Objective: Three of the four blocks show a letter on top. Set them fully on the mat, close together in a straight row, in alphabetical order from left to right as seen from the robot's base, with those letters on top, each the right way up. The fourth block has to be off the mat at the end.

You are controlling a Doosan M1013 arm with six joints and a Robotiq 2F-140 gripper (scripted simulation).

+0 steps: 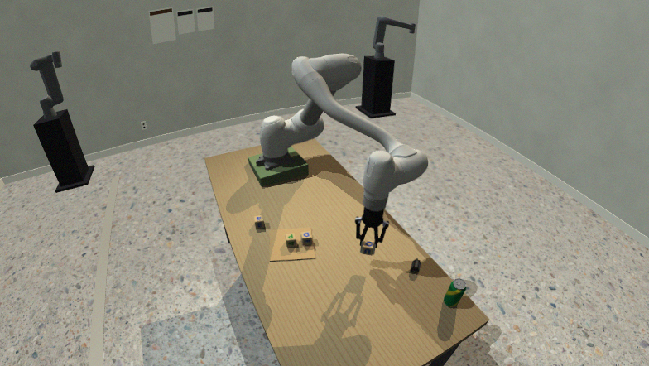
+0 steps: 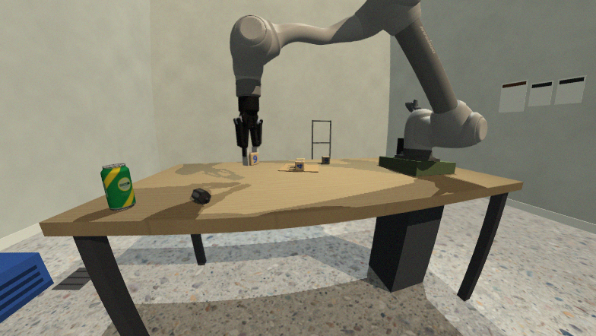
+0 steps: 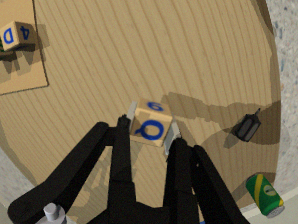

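My hand is 240 mm past the tan mat, 250 mm to the left of it and 100 mm above it. Round my hand: D block: 220 mm behind, 180 mm to the right, 80 mm below; then blue-lettered block: 10 mm below; then black object: 120 mm ahead, 190 mm to the left, 90 mm below.
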